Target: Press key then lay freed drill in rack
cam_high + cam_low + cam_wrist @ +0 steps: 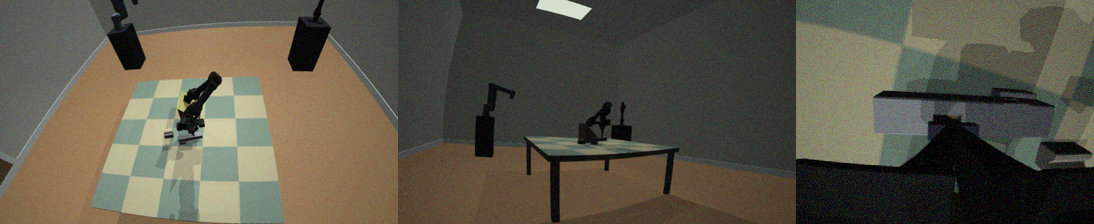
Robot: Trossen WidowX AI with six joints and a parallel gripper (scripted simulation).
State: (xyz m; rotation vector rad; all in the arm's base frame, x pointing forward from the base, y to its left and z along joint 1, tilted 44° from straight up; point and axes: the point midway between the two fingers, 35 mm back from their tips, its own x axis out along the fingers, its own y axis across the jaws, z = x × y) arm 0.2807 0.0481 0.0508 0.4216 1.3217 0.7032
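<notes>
My gripper tip is 5 cm to the left of the drill and 8 cm above it. The rest, counted from my gripper tip: dark round housing (3 cm to the right, 9 cm below).
</notes>
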